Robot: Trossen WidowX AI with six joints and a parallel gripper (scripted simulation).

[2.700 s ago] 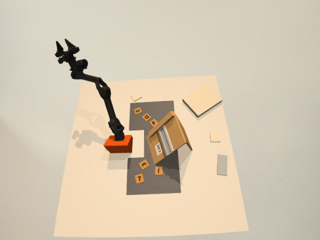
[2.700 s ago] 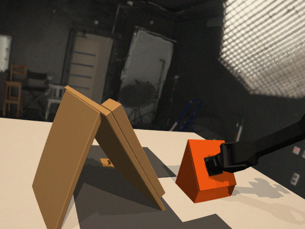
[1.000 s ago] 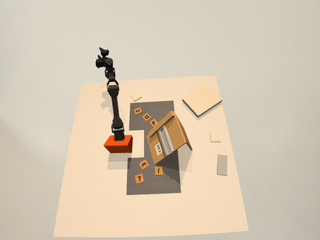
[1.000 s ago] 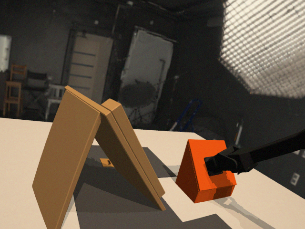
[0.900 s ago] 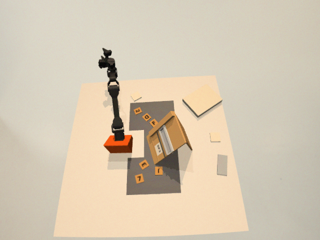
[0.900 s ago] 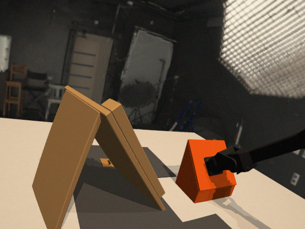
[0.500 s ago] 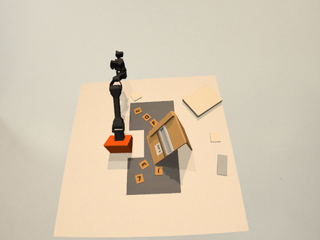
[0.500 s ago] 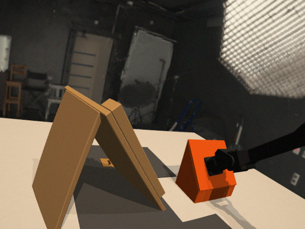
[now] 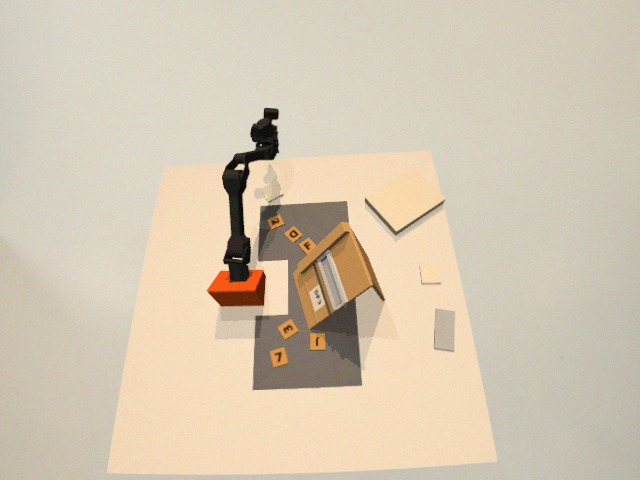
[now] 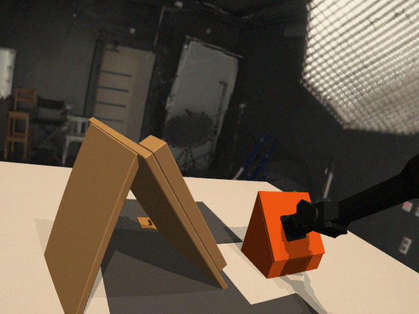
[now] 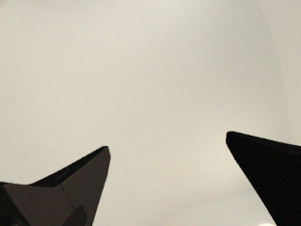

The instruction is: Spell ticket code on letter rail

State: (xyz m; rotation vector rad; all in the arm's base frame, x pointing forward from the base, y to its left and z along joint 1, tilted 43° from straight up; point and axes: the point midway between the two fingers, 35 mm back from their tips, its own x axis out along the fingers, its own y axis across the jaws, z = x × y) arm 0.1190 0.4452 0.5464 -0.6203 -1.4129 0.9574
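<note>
Right now the d tile is 80 mm ahead of my gripper tip, 510 mm to the right of it and 180 mm below it. From my gripper tip the other things lie so: cream slab: 570 mm ahead, 390 mm to the right, 160 mm below; then white ticket: 170 mm ahead, 820 mm to the right, 100 mm below; then grey plate: 620 mm ahead, 960 mm to the right, 180 mm below.
</note>
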